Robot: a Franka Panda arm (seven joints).
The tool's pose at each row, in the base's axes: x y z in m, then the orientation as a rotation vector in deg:
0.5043 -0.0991 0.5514 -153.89 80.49 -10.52
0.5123 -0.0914 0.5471 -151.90 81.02 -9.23
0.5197 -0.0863 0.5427 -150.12 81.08 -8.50
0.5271 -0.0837 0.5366 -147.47 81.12 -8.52
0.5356 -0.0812 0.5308 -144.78 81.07 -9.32
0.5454 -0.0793 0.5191 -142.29 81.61 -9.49
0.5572 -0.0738 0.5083 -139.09 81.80 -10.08
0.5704 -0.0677 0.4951 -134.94 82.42 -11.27
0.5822 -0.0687 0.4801 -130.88 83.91 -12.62
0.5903 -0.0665 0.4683 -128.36 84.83 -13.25
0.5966 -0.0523 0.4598 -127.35 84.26 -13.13
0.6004 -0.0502 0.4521 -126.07 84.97 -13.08
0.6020 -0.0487 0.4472 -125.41 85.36 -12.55
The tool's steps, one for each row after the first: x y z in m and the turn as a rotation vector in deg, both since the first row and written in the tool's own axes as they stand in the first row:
-0.0021 -0.0102 0.0058 1.00 -1.36 1.06
-0.0023 -0.0184 0.0114 2.18 -2.43 1.77
-0.0006 -0.0250 0.0187 4.24 -3.35 2.77
0.0018 -0.0324 0.0259 6.57 -3.80 3.73
0.0051 -0.0397 0.0390 8.30 -4.42 4.99
0.0066 -0.0508 0.0517 10.84 -5.09 6.34
0.0083 -0.0630 0.0670 14.05 -5.53 8.33
0.0149 -0.0698 0.0836 16.77 -5.55 10.83
0.0170 -0.0758 0.0966 18.37 -5.67 12.42
0.0084 -0.0877 0.1065 19.39 -6.23 12.53
0.0084 -0.0908 0.1147 19.98 -6.47 13.51
0.0078 -0.0923 0.1199 20.13 -6.93 14.05

